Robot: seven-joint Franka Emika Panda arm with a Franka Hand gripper.
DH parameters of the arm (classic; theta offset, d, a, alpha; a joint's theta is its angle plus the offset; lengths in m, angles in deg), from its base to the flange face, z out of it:
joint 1: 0 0.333 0 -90
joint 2: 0 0 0 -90
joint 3: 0 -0.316 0.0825 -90
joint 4: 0 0 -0.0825 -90
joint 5: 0 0.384 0 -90
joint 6: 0 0 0.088 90
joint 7: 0 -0.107 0 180
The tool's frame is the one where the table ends.
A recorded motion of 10 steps. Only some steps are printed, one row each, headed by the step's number.
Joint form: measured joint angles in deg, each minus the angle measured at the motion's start. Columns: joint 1, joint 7, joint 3, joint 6, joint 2, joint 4, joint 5.
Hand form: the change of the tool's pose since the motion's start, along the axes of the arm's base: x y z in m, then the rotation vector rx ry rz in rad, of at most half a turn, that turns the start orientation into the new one. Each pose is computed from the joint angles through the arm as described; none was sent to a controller.
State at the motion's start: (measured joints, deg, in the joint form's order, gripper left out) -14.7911 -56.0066 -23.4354 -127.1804 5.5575 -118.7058 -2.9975
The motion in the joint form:
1: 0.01 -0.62 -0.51 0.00 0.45 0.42 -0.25
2: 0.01 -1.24 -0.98 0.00 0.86 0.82 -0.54
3: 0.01 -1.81 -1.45 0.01 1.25 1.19 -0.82
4: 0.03 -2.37 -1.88 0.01 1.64 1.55 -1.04
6: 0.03 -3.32 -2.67 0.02 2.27 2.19 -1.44
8: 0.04 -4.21 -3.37 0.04 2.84 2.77 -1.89
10: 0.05 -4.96 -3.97 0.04 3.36 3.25 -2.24
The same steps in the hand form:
1: 0.0015 0.0049 -0.0006 0.0011 -0.0005 0.0004
2: 0.0030 0.0094 -0.0009 0.0014 -0.0014 0.0002
3: 0.0042 0.0138 -0.0013 0.0017 -0.0020 0.0008
4: 0.0054 0.0181 -0.0018 0.0029 -0.0024 0.0007
6: 0.0074 0.0256 -0.0020 0.0049 -0.0041 0.0010
8: 0.0091 0.0323 -0.0022 0.0056 -0.0059 0.0015
10: 0.0104 0.0381 -0.0027 0.0071 -0.0069 0.0017

